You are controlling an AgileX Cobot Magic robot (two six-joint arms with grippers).
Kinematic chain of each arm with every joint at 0, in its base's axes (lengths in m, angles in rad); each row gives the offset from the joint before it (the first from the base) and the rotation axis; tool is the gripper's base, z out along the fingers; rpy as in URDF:
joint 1: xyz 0 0 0.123 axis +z
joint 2: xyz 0 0 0 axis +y
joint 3: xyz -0.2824 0 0.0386 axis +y
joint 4: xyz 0.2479 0 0.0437 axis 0.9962 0 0.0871
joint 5: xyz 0 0 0 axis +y
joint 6: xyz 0.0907 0 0.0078 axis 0.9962 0 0.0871
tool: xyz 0 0 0 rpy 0 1.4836 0
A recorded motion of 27 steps. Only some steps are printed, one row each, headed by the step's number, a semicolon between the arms.
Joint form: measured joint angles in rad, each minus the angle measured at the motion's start. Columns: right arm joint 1, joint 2, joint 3, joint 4, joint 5, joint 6; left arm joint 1, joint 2, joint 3, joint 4, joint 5, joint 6.
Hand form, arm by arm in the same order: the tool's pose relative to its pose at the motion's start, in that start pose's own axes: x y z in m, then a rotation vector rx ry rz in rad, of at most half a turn. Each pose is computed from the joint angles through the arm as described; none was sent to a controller.
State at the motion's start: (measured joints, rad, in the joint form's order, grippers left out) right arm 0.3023 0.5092 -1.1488 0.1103 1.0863 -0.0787; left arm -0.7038 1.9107 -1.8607 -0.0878 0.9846 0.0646
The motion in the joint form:
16: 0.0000 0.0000 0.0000 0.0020 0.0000 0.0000; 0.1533 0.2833 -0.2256 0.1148 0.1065 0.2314
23: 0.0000 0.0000 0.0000 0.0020 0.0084 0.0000; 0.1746 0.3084 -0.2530 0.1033 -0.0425 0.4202
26: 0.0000 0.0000 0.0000 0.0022 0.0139 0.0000; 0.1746 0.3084 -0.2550 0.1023 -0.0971 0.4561
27: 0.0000 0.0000 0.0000 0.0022 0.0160 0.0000; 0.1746 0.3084 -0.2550 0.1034 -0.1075 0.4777
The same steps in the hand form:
16: 0.0000 0.0002 0.0000 -0.0018 -0.0001 0.0009; 0.0027 0.0892 0.0778 -0.1474 0.1887 0.1555
23: 0.0007 0.0002 0.0000 -0.0024 0.0082 0.0009; -0.0108 0.1020 0.0837 -0.1787 0.0572 0.3337
26: 0.0012 0.0003 0.0000 -0.0030 0.0137 0.0010; -0.0162 0.1026 0.0831 -0.1958 0.0066 0.3741
27: 0.0014 0.0003 0.0000 -0.0032 0.0158 0.0010; -0.0171 0.1028 0.0830 -0.2002 -0.0008 0.3972

